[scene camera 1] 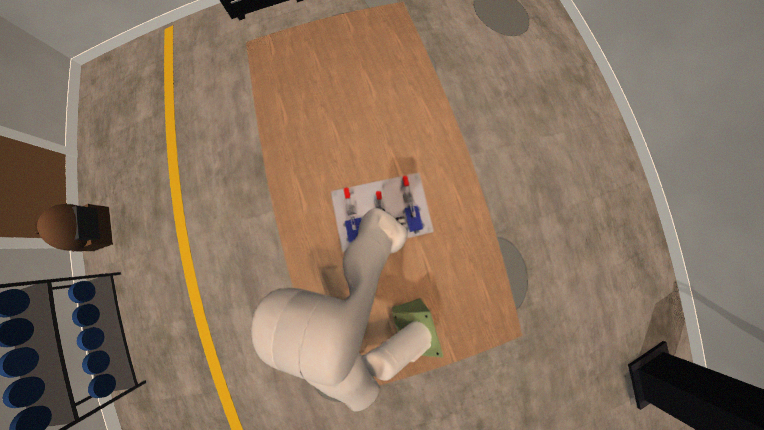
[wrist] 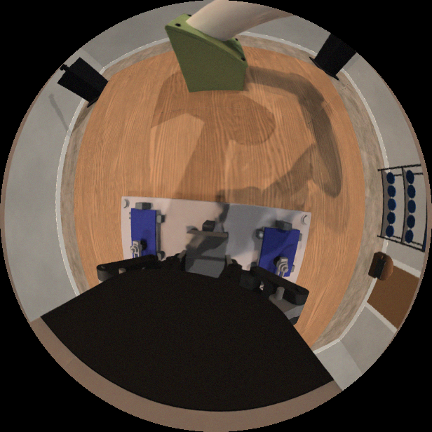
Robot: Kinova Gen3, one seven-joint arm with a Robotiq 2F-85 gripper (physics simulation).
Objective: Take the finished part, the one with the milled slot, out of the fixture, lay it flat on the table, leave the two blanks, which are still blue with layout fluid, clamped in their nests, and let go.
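Frame: origin at the arm's base, x ahead, y left, z up, level; millimetres.
Seen in the pictures: arm's base, origin of the base link: (scene camera 1: pixel 419 333).
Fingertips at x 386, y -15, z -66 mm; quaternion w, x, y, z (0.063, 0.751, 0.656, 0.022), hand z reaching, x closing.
Offsets run from my fingertips to a thing's top centre. Level surfaces: height alone.
The finished part (wrist: pixel 205 255), a bare grey block with a slot line across it, is between the fingers of my gripper (wrist: pixel 205 260) in the wrist view. The gripper is shut on its sides. How far the part is from the fixture plate @(48 mm ahead, 9 mm right, 60 mm down) (scene camera 1: pixel 366 198) (wrist: pixel 175 215) cannot be told. One blue blank @(18 mm back, 111 mm right, 44 mm down) (scene camera 1: pixel 413 220) (wrist: pixel 144 227) sits in its nest on the left in the wrist view, under a clamp tip. The other blue blank @(14 mm ahead, 106 mm left, 39 mm down) (scene camera 1: pixel 351 229) (wrist: pixel 280 245) sits on the right there, also under a clamp tip. In the scene view the arm hides the part and most of the gripper.
Red clamp handles @(148 mm ahead, 90 mm left, 18 mm down) (scene camera 1: pixel 346 192) @(95 mm ahead, 15 mm right, 31 mm up) (scene camera 1: pixel 378 195) @(121 mm ahead, 129 mm right, 23 mm down) (scene camera 1: pixel 405 181) stand at the plate's far side in the scene view. The green arm mount (scene camera 1: pixel 434 341) (wrist: pixel 212 70) stands on the wooden table @(75 mm down) (scene camera 1: pixel 347 106) (wrist: pixel 110 150). A dark locator block (wrist: pixel 209 225) is beside the part.
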